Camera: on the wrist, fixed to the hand. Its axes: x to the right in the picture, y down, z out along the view.
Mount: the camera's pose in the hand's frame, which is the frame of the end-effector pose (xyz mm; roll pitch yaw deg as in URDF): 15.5 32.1 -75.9 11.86 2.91 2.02
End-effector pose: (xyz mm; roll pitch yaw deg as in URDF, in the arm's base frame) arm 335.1 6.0 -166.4 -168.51 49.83 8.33
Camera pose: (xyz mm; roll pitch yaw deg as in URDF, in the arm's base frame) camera 403.1 -31.1 -134.4 -159.53 47.32 4.56
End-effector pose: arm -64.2 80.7 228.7 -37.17 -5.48 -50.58
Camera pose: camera -65.2 50.0 150.7 -25.35 -1.94 -50.73
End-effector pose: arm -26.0 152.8 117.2 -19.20 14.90 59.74
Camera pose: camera -33.7 150.2 33.7 -7.11 18.31 60.74
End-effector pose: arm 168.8 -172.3 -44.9 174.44 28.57 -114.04
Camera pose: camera 125.5 -209.1 16.8 -174.62 25.46 -115.95
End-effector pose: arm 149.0 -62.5 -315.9 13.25 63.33 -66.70
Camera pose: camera 172.9 4.9 -359.6 30.81 65.57 -60.33
